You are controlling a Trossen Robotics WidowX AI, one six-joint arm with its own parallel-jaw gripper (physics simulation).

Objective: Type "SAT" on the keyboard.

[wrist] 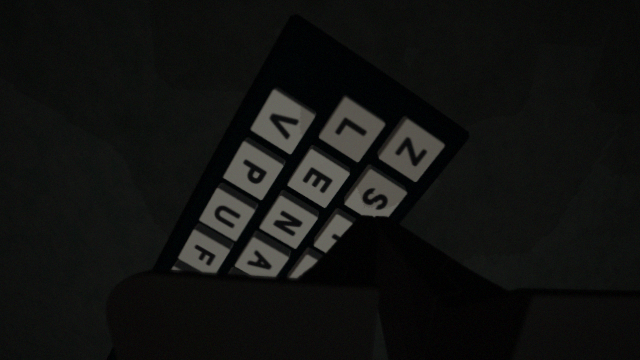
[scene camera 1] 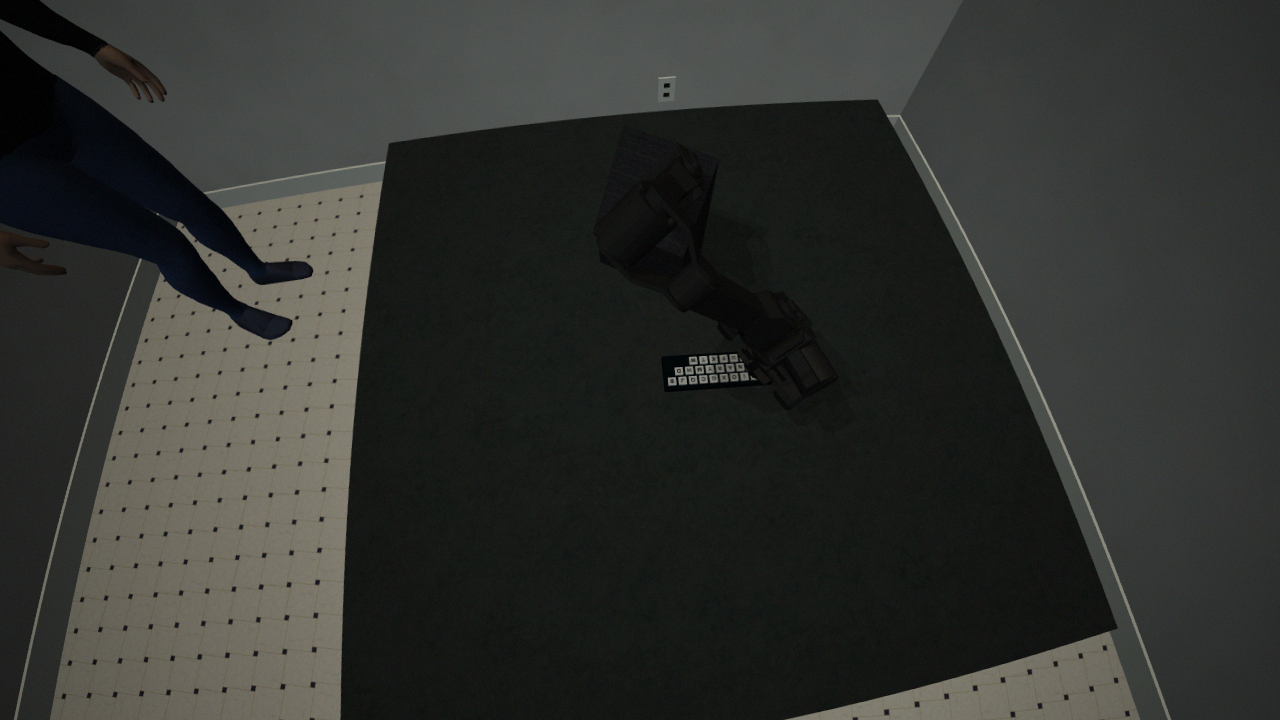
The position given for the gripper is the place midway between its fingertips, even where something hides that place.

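The gripper (wrist: 371, 230) is visible, and so is a black keyboard (scene camera 1: 669, 363), which appears in the wrist view (wrist: 305, 62) too.
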